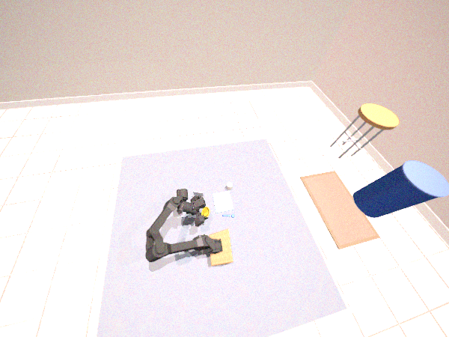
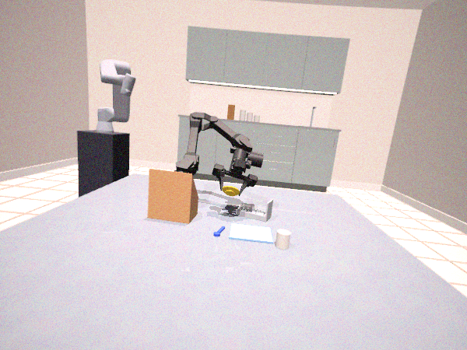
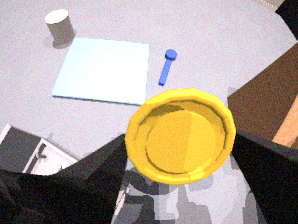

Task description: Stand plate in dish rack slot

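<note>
Right now the grey dish rack is 10 cm ahead of my gripper tip, 8 cm below it and 6 cm to the left of it. From my gripper tip the other things lie so: white-blue board: 13 cm to the right, 10 cm below, 10 cm ahead; blue spoon: 16 cm to the right, 10 cm below, 2 cm behind; yellow plate: 1 cm above.
</note>
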